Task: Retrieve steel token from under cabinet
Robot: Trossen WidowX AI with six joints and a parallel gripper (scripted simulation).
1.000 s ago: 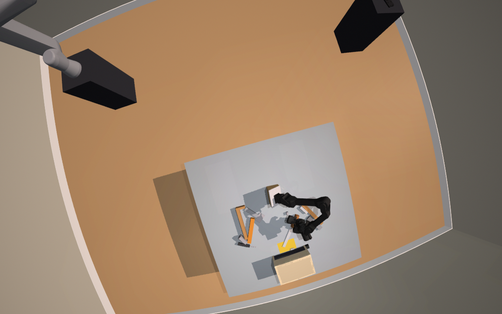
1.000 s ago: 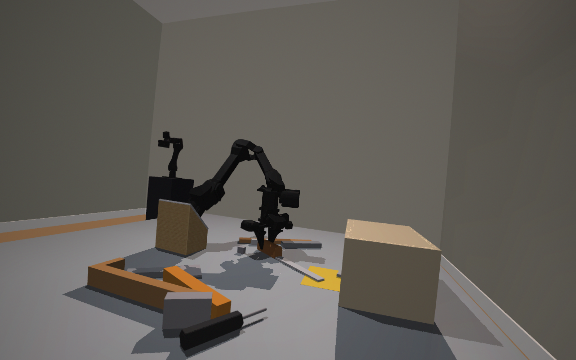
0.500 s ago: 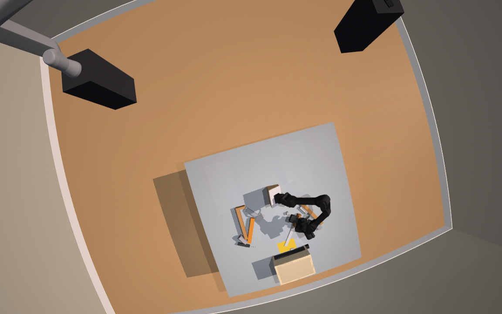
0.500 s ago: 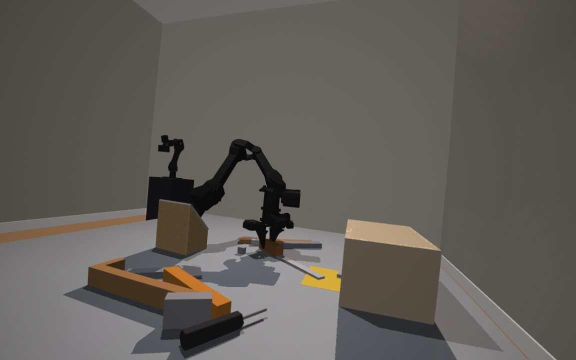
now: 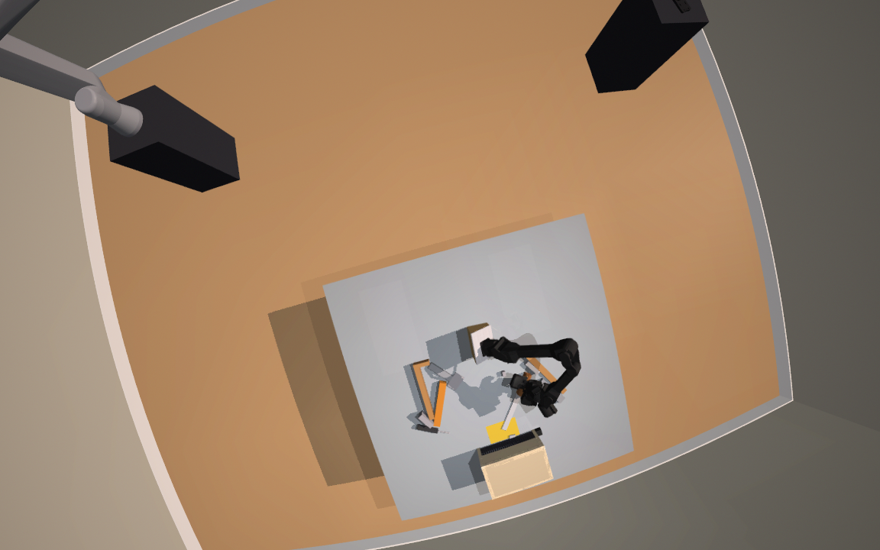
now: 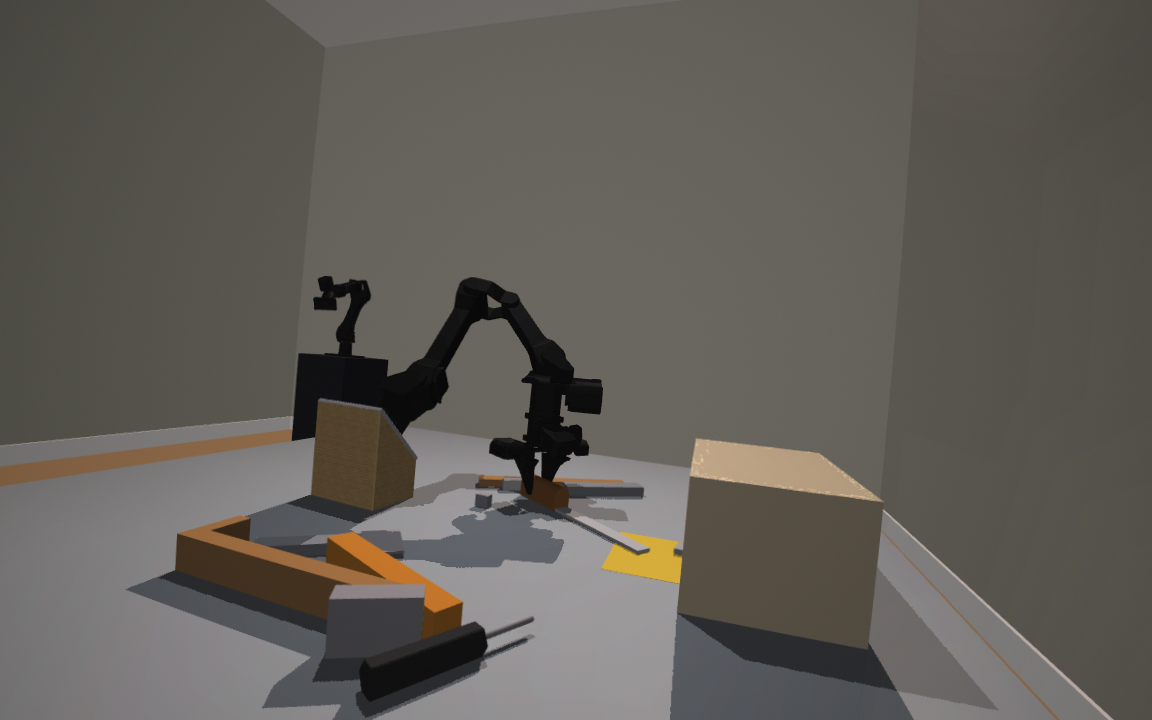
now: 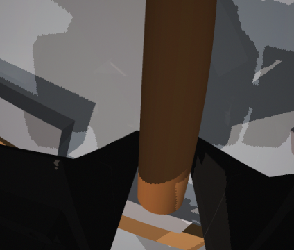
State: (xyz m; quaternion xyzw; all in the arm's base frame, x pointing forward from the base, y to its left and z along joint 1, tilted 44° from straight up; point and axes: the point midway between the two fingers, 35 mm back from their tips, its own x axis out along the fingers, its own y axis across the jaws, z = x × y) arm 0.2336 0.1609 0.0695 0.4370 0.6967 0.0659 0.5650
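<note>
My gripper tip is 10 mm past the orange stick and 100 mm to the right of it. From my gripper tip the other things lie so: grey bar: 90 mm ahead, 120 mm to the left; grey cube: 60 mm behind, 100 mm to the right; flat grey token: 290 mm ahead, 110 mm to the right, 10 mm below.
</note>
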